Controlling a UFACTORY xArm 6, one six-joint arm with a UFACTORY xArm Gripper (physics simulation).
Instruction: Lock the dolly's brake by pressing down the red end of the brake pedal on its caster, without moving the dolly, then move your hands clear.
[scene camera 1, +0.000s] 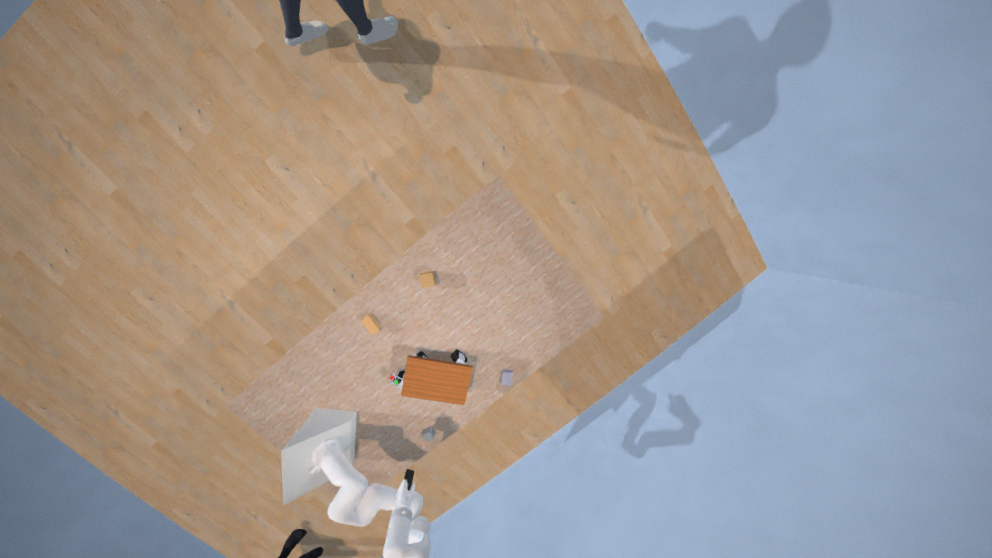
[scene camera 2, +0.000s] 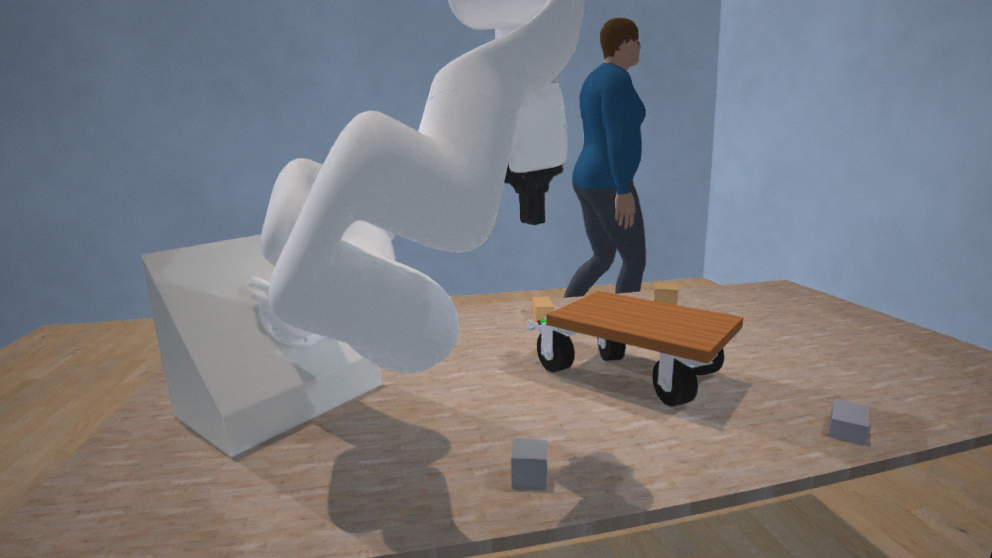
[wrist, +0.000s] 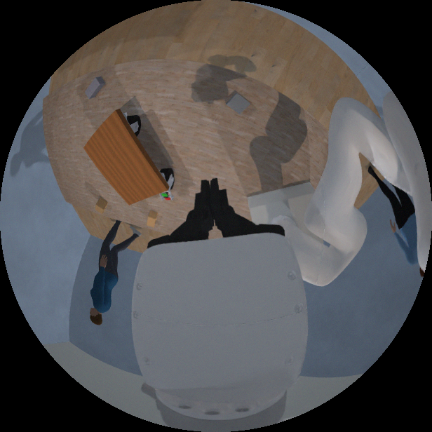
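Seen in the pictures: gripper, between the fingertips: (scene camera 1: 410, 470) (scene camera 2: 532, 222); arm's base, origin of its link: (scene camera 1: 326, 451).
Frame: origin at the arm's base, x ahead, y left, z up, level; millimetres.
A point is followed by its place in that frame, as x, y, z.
The dolly (scene camera 1: 437, 380) {609, -164, -28} (scene camera 2: 645, 322) {582, -196, -28} (wrist: 125, 160) has an orange-brown wooden deck and stands upright on black-wheeled casters. The brake pedal is on the caster at the deck corner nearest the pedestal. Its red end (scene camera 1: 391, 378) {456, -7, -71} (wrist: 167, 199) points outward, and its green end (scene camera 1: 396, 381) {466, -32, -59} (scene camera 2: 543, 321) {456, -40, -59} (wrist: 164, 195) is nearer the deck. The red end cannot be made out in scene camera 2, and the pedal's tilt is too small to tell. My gripper (scene camera 1: 409, 473) {322, -285, 177} (scene camera 2: 532, 222) {322, -285, 177} (wrist: 211, 189) is shut and empty, high above the floor, well away from the pedal and dolly.
The arm rises from a pale sloped pedestal (scene camera 1: 301, 465) {-51, 53, 76} (scene camera 2: 201, 333) {-137, -77, 13}. Two yellow blocks (scene camera 1: 427, 279) {929, 174, -93} (scene camera 1: 371, 324) {590, 228, -110} lie beyond the dolly. Two grey blocks (scene camera 2: 529, 463) {274, -386, -114} (scene camera 2: 849, 421) {761, -475, -122} lie on the near side. A person (scene camera 2: 610, 131) stands behind; a second figure (wrist: 407, 230) shows beside the arm.
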